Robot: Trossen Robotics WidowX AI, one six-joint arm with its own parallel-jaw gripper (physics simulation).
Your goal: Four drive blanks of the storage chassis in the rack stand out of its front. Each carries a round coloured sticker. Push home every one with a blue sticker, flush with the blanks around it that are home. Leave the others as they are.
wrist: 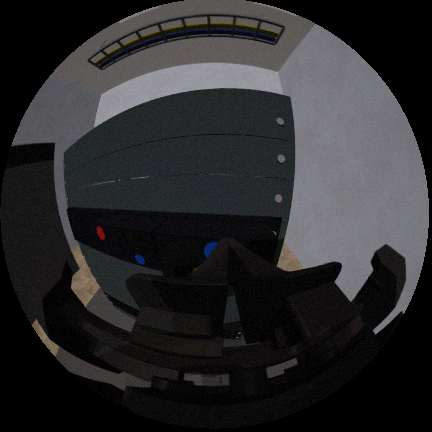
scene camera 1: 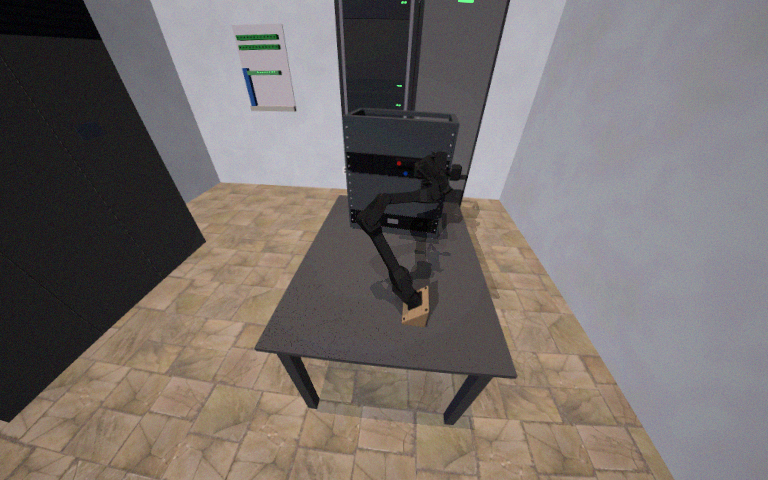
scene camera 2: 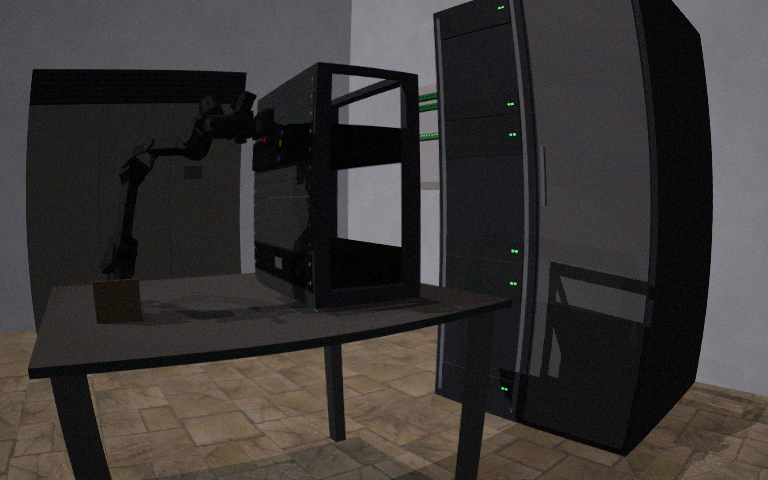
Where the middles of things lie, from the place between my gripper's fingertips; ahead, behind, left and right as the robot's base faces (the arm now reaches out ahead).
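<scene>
I find the rack (scene camera 2: 297, 252) 0.14 m below my hand, 0.16 m to the left of it and 0.19 m ahead of it.
</scene>
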